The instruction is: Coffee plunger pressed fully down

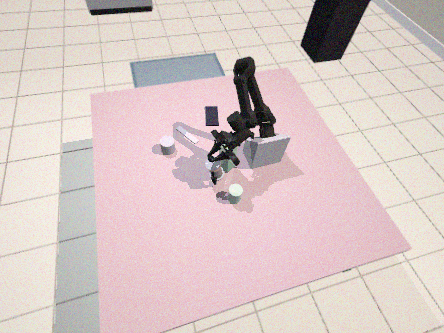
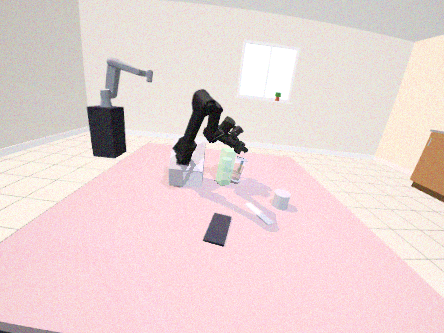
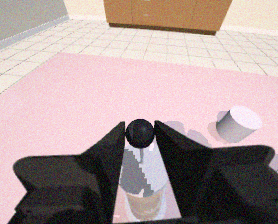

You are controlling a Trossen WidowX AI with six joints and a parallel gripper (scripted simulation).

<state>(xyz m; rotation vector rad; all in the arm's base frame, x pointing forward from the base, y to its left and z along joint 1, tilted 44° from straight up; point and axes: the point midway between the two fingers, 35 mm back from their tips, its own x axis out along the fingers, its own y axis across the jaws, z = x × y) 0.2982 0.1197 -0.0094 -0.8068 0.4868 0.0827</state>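
Now: the coffee press 9 cm below my gripper tip and 3 cm behind it. Round my gripper tip: pale green box 11 cm behind, 9 cm below, 6 cm to the right.
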